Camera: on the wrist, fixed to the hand. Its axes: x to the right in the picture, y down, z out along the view.
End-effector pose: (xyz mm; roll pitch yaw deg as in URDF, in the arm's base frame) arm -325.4 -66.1 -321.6 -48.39 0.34 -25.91
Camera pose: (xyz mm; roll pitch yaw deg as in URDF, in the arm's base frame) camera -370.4 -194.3 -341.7 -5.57 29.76 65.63
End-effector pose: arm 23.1 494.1 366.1 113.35 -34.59 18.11
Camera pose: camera 6.2 630.0 355.8 -140.13 -36.90 -105.17
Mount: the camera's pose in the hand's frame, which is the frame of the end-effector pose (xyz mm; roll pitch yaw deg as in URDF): 15.7 -74.7 -114.2 -7.02 -18.61 91.23
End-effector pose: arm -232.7 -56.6 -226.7 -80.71 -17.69 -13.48
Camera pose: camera -263.6 -177.5 -169.3 -39.37 57.99 48.49
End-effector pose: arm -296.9 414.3 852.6 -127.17 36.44 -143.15
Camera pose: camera -395.6 397.6 946.7 106.16 48.63 65.62
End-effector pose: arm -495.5 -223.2 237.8 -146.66 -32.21 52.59
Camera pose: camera -531.3 -270.6 361.6 -141.74 42.61 -4.26
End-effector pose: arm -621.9 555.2 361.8 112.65 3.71 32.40
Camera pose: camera -681.9 676.0 335.9 169.08 -48.70 -55.14
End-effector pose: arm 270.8 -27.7 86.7 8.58 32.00 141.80
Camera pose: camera 347.1 -15.5 -26.8 28.05 -23.47 -142.39
